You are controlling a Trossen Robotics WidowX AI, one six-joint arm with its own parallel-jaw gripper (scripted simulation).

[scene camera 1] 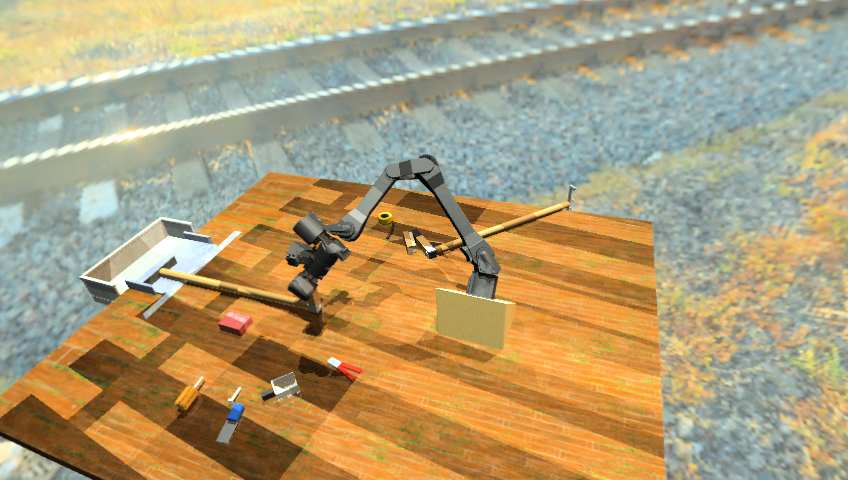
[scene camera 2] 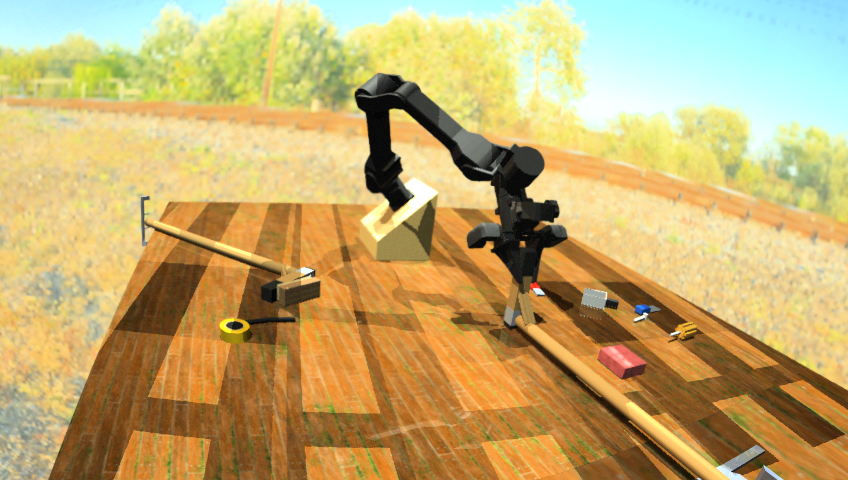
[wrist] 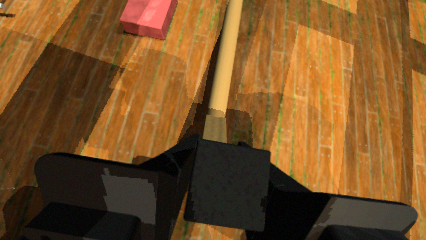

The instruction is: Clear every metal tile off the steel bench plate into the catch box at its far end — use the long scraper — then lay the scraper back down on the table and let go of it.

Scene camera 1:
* gripper
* long scraper
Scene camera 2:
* gripper
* red block
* wooden block
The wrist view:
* gripper
